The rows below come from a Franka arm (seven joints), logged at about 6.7 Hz.
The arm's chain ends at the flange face. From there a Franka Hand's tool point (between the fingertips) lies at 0.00 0.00 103.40 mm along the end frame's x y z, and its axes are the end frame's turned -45 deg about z.
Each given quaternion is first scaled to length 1.
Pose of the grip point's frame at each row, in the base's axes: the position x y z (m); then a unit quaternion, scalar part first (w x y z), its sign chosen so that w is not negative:
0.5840 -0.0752 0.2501 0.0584 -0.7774 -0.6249 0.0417
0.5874 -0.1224 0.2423 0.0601 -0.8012 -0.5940 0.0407
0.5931 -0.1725 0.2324 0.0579 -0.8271 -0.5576 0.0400
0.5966 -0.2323 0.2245 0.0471 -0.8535 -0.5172 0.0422
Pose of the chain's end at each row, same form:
0.5983 -0.0792 0.3524 0.0380 -0.9574 -0.2798 0.0609
0.6015 -0.1274 0.3446 0.0399 -0.9675 -0.2422 0.0606
0.6066 -0.1778 0.3348 0.0382 -0.9775 -0.1986 0.0591
0.6091 -0.2361 0.3271 0.0274 -0.9865 -0.1512 0.0570

